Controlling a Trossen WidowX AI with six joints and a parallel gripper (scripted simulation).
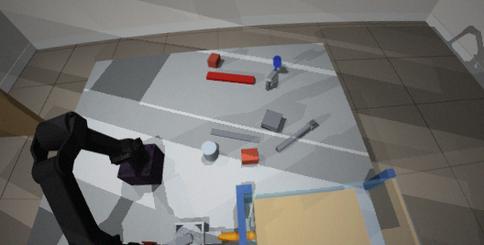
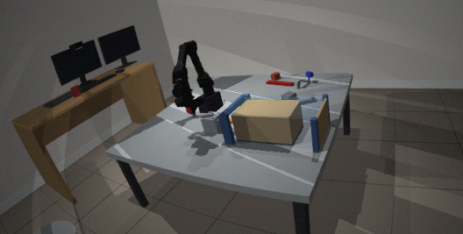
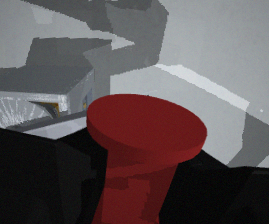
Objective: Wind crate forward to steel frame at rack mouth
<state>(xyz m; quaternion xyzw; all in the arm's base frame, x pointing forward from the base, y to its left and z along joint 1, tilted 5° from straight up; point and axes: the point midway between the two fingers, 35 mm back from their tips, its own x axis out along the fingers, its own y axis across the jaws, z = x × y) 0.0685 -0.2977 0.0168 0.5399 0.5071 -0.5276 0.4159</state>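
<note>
My gripper tip is 4 cm short of the red-knobbed handle, 1 cm to the right of it and 1 cm above it. The rest, counted from my gripper tip: grey winch 8 cm below, 8 cm ahead, 3 cm to the left; then red knob 2 cm above; then blue steel frame 26 cm ahead, 2 cm to the left.
</note>
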